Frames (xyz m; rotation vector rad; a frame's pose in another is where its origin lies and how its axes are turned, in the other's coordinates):
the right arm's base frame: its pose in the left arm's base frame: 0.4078 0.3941 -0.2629 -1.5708 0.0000 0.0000
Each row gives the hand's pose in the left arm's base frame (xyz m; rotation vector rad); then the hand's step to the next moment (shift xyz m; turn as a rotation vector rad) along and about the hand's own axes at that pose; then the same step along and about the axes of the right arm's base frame.
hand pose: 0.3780 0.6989 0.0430 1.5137 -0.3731 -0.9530
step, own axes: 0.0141 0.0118 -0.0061 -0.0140 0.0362 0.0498
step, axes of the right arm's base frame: 0.0165 -0.0056 -0.0084 -0.0347 -0.0430 -0.0305
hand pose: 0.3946 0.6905 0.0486 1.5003 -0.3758 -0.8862
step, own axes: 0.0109 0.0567 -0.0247 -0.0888 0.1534 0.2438
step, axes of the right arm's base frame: 0.0400 -0.0484 0.0007 -0.1895 -0.1940 -0.1315
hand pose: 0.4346 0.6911 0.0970 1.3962 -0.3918 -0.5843
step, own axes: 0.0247 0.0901 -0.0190 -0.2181 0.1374 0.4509
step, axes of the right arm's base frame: 0.0444 -0.0841 0.0068 -0.4158 -0.2189 -0.2212
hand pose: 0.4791 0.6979 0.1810 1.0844 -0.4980 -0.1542
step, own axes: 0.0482 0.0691 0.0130 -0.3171 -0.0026 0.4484
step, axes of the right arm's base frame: 0.0282 -0.0803 0.0046 -0.4850 -0.0646 -0.2494
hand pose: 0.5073 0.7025 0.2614 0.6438 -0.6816 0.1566
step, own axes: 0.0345 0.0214 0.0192 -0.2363 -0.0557 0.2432
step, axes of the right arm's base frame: 0.0092 -0.0439 0.0031 -0.2945 0.0327 -0.1741
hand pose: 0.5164 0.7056 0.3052 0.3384 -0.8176 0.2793
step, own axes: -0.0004 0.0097 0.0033 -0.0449 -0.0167 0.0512
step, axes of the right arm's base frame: -0.0060 -0.0036 0.0075 -0.0570 0.0042 -0.0406
